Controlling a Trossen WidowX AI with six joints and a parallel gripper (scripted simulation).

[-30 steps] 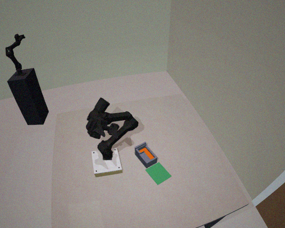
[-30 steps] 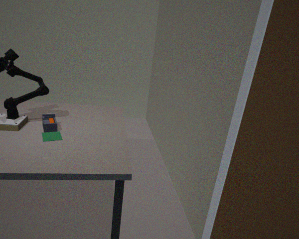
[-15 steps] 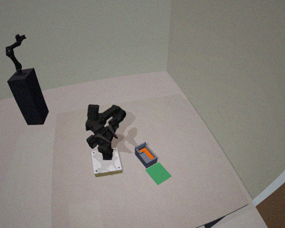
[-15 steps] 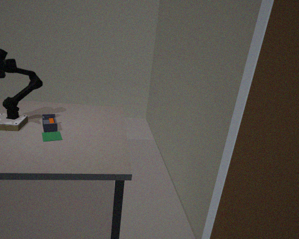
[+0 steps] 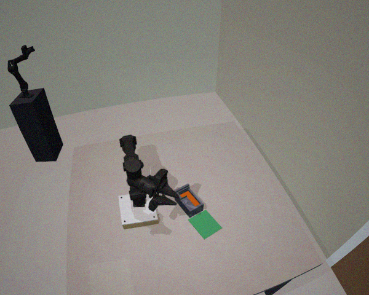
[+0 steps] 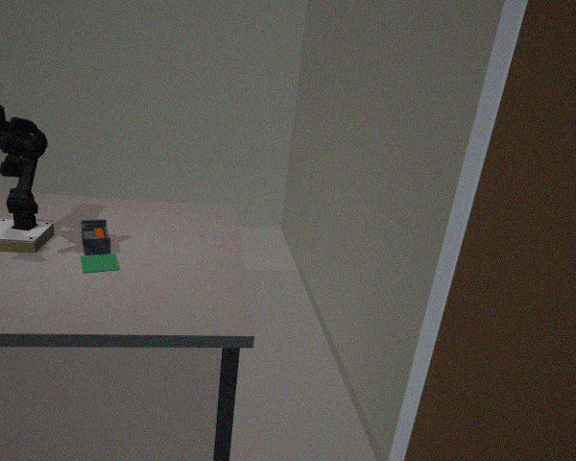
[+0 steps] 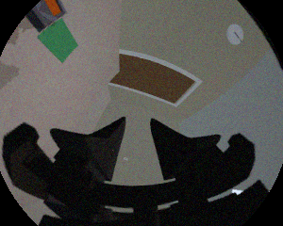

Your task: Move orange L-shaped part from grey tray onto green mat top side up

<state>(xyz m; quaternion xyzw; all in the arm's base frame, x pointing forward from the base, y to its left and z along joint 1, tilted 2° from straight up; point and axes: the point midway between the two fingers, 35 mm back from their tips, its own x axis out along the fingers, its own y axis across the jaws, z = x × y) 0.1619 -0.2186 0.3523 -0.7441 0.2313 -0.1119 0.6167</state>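
My gripper tip is now 6 cm short of the orange L-shaped part, 26 cm to the right of it and 34 cm above it. The rest, counted from my gripper tip: green mat 15 cm ahead, 11 cm to the left, 40 cm below.
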